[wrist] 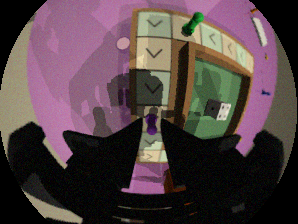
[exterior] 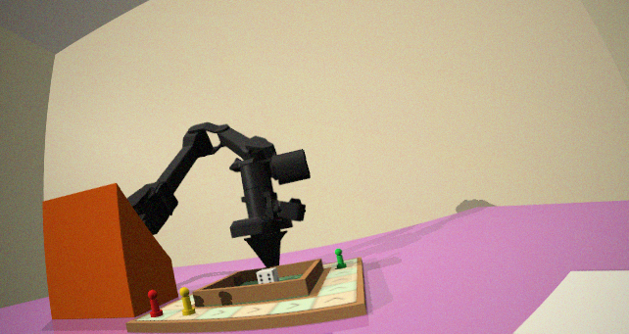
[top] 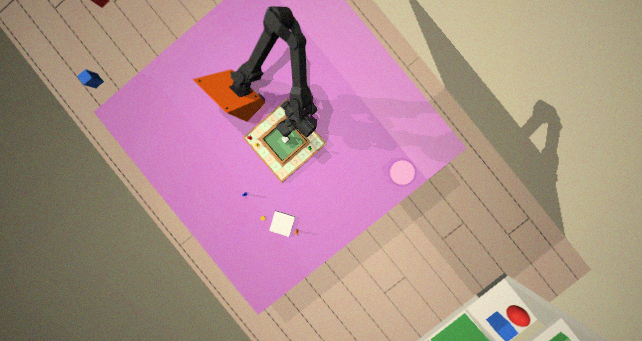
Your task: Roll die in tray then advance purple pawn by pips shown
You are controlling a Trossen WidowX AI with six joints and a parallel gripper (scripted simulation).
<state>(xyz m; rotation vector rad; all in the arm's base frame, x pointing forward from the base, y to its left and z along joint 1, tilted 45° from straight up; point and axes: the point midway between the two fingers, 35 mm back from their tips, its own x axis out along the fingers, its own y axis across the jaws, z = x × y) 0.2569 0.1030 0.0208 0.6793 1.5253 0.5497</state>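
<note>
Right now my gripper tip is 1 cm short of the white die and 10 cm to the left of it. From my gripper tip the other things lie so: green tray: 1 cm ahead, 11 cm to the right, 2 cm below; then green pawn: 13 cm ahead, 5 cm to the right, 1 cm above; then purple pawn: 1 cm above.
</note>
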